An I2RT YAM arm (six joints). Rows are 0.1 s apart.
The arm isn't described. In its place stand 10 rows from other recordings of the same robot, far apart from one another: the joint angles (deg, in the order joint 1, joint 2, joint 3, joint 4, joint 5, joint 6), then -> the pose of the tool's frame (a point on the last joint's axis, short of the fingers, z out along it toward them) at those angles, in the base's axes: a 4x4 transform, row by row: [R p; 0 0 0 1], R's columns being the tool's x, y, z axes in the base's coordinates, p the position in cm.
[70.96, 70.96, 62.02, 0.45, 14.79, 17.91] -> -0.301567, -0.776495, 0.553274, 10.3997; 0.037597, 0.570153, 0.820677, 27.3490; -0.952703, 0.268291, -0.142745, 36.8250; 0, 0, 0, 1
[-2.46, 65.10, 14.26, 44.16, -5.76, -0.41] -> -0.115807, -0.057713, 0.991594, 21.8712; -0.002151, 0.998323, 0.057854, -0.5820; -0.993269, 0.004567, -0.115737, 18.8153; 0, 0, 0, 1
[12.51, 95.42, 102.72, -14.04, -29.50, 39.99] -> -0.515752, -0.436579, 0.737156, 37.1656; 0.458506, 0.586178, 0.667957, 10.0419; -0.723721, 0.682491, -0.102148, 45.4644; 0, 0, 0, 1
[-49.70, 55.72, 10.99, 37.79, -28.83, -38.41] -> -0.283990, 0.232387, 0.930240, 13.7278; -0.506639, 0.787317, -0.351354, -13.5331; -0.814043, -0.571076, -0.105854, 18.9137; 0, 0, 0, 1
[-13.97, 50.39, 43.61, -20.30, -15.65, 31.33] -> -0.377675, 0.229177, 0.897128, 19.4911; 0.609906, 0.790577, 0.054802, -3.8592; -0.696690, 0.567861, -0.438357, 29.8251; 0, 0, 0, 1
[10.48, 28.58, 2.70, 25.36, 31.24, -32.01] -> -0.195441, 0.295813, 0.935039, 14.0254; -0.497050, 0.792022, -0.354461, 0.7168; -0.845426, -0.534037, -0.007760, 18.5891; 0, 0, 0, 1
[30.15, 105.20, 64.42, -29.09, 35.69, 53.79] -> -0.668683, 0.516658, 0.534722, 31.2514; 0.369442, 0.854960, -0.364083, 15.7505; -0.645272, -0.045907, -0.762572, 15.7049; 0, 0, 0, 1
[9.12, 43.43, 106.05, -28.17, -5.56, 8.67] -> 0.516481, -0.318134, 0.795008, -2.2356; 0.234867, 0.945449, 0.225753, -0.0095; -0.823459, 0.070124, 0.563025, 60.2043; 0, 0, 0, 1
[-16.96, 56.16, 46.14, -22.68, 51.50, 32.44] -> -0.000796, 0.962076, 0.272780, 18.8538; 0.349353, 0.255860, -0.901381, -8.6625; -0.936991, 0.094579, -0.336308, 29.7286; 0, 0, 0, 1
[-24.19, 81.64, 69.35, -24.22, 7.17, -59.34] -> -0.705200, -0.212866, 0.676299, 29.1576; -0.618857, 0.650279, -0.440628, -13.5849; -0.345989, -0.729263, -0.590311, 31.6129; 0, 0, 0, 1
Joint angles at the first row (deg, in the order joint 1, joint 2, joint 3, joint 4, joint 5, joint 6):
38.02 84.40 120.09 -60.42 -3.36 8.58
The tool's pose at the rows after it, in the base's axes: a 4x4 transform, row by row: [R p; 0 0 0 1], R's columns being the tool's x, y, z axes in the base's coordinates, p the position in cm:
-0.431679, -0.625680, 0.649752, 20.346; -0.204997, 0.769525, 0.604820, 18.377; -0.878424, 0.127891, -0.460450, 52.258; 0, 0, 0, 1
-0.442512, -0.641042, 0.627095, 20.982; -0.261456, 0.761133, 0.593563, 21.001; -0.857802, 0.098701, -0.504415, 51.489; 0, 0, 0, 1
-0.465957, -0.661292, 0.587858, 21.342; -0.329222, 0.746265, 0.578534, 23.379; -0.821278, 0.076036, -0.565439, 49.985; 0, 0, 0, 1
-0.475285, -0.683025, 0.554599, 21.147; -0.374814, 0.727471, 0.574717, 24.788; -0.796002, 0.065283, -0.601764, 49.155; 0, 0, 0, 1
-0.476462, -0.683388, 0.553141, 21.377; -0.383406, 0.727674, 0.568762, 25.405; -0.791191, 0.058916, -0.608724, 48.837; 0, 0, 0, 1
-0.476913, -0.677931, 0.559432, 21.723; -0.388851, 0.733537, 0.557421, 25.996; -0.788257, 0.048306, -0.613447, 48.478; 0, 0, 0, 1
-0.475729, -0.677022, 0.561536, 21.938; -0.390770, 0.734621, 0.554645, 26.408; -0.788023, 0.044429, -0.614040, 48.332; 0, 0, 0, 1
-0.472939, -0.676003, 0.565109, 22.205; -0.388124, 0.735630, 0.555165, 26.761; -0.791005, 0.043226, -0.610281, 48.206; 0, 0, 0, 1
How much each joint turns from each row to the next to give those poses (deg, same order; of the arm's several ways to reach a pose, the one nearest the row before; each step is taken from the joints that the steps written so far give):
3.96 5.07 6.45 -4.07 2.50 -0.74
3.23 4.96 4.22 -2.14 2.40 -0.38
2.71 3.61 1.35 -1.92 1.25 -0.26
1.95 1.99 1.03 -1.62 0.28 -0.19
0.43 1.18 0.72 -0.07 0.50 0.00
0.29 1.16 0.53 0.24 0.92 0.00
0.19 0.94 0.80 0.07 0.35 -0.01
0.05 0.72 0.44 0.55 0.18 0.01

